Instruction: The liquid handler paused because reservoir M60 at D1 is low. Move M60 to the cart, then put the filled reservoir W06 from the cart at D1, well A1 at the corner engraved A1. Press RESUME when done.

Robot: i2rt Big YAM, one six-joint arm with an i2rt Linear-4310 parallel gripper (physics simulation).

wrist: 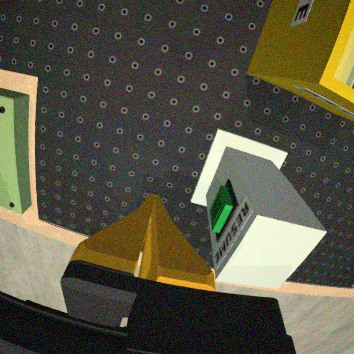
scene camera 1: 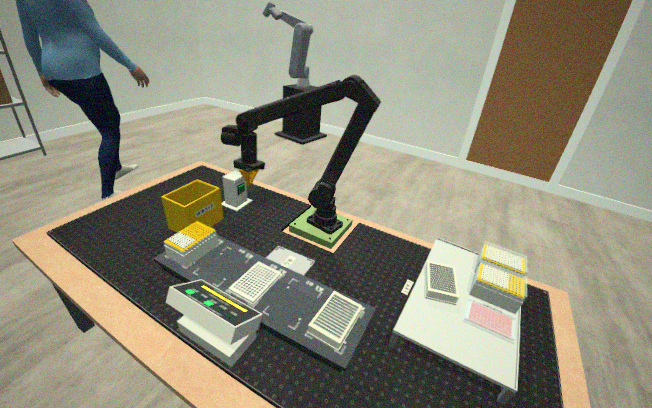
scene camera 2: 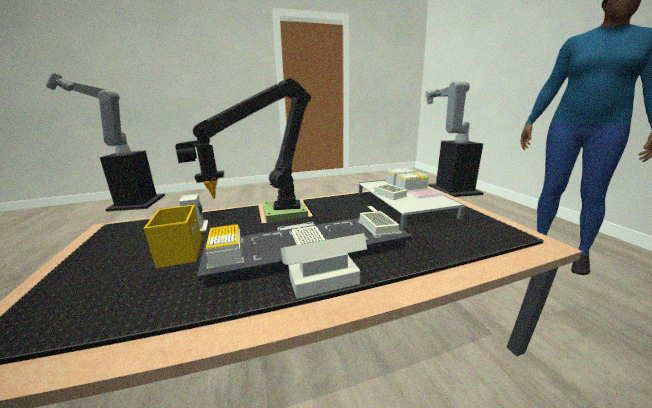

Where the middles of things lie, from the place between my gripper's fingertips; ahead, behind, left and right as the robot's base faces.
Labels:
My hand is 100 mm to the left of the white RESUME button box (scene camera 1: 235, 189) and 50 mm above it. Also, from my hand: pink plate (scene camera 1: 496, 322) 900 mm to the left, 50 mm below, 30 mm behind; then yellow bin (scene camera 2: 173, 234) 200 mm ahead, 80 mm to the right, 50 mm below.

